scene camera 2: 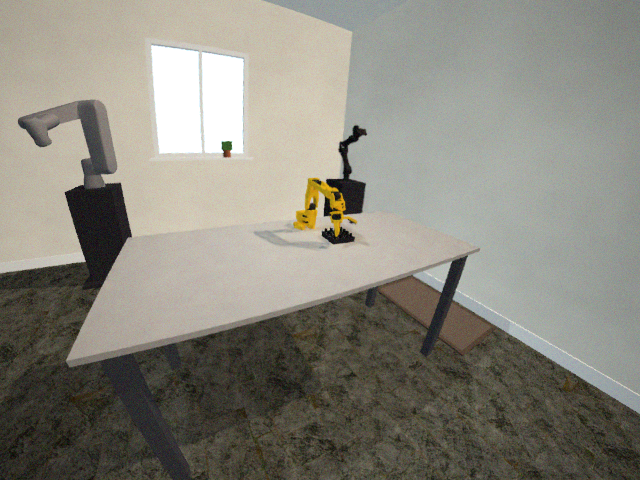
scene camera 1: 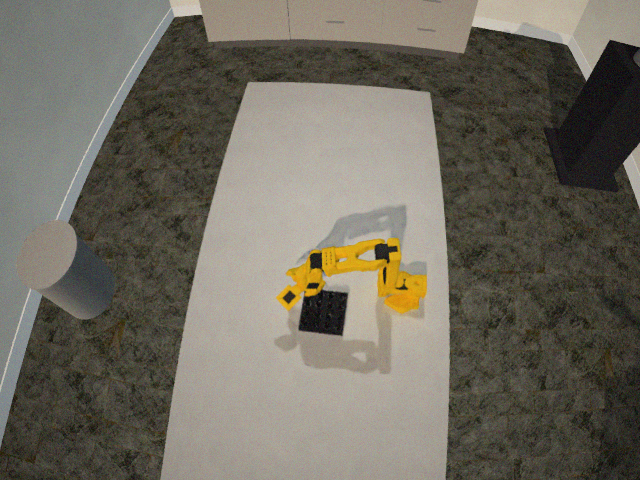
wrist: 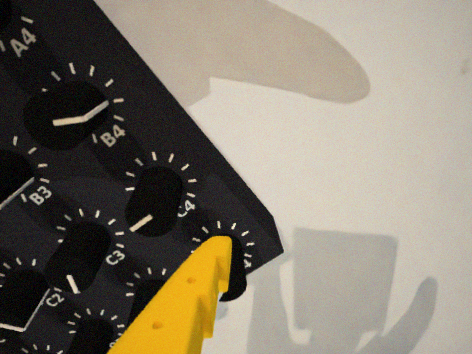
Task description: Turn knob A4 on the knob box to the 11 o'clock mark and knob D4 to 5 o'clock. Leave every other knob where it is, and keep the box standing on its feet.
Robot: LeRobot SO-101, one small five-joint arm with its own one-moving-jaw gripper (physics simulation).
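Places are measured from the arm's base along level axes (x ahead, y left, z up), in metres.
Pixels of known places: end effector, tool point: [scene camera 2: 338, 234] [scene camera 1: 305, 293] [wrist: 230, 257]; arm's base, origin of the base link: [scene camera 2: 306, 227] [scene camera 1: 394, 292].
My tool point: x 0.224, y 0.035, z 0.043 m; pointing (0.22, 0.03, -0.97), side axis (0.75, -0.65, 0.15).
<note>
Ahead of a thing's pixels: the offset from my tool point to its middle. "spot": to the spot under its first point. Level surfaces: height alone.
The black knob box @[dx -0.047, dy +0.033, dz -0.024 m] [scene camera 1: 323, 313] [scene camera 2: 338, 237] [wrist: 150, 115] stands flat on the table. My gripper [scene camera 1: 300, 295] [scene camera 2: 345, 227] [wrist: 226, 243] is open at the box's D4 corner; in the wrist view one notched yellow jaw shows, and the moving jaw is out of the picture. The jaw's tip overlaps the left side of knob D4 @[dx -0.009, dy -0.009, dz -0.012 m] [wrist: 238, 280], and contact cannot be told. The jaw hides much of that knob; its white pointer line does not show and its label is mostly covered. Knob A4 @[spot: dx -0.003, dy +0.066, dz -0.017 m] [wrist: 4, 15] is cut off at the top left corner, its pointer out of view.
Knob B4 @[dx -0.006, dy +0.044, dz -0.012 m] [wrist: 65, 107] and knob C4 @[dx -0.008, dy +0.018, dz -0.012 m] [wrist: 162, 192] stand between A4 and D4. Knob C3 @[dx -0.034, dy +0.019, dz -0.012 m] [wrist: 87, 245] is left of the jaw, with more knobs beyond it. The pale table @[dz -0.043 m] [scene camera 1: 330, 155] [scene camera 2: 232, 273] surrounds the box, with arm shadows on it.
</note>
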